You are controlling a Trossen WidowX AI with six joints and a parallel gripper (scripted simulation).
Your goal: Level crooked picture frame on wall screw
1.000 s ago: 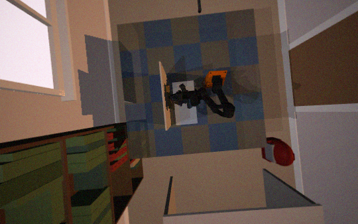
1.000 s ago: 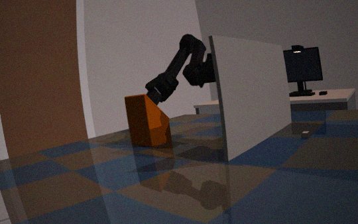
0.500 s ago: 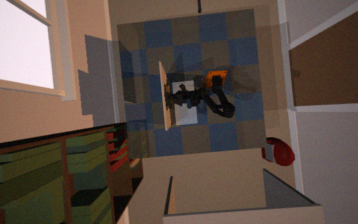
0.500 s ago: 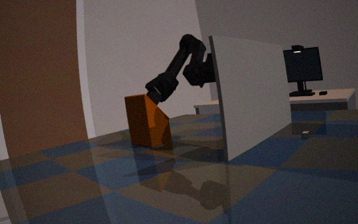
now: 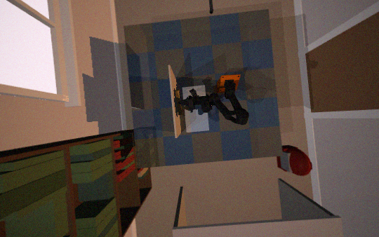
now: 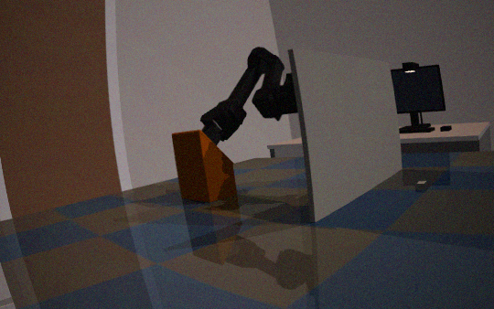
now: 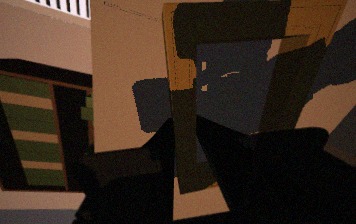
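My gripper tip is 50 mm above the picture frame, 10 mm to the left of it and 10 mm short of it. From my gripper tip the other things lie so: wall panel: 70 mm below, 20 mm ahead.
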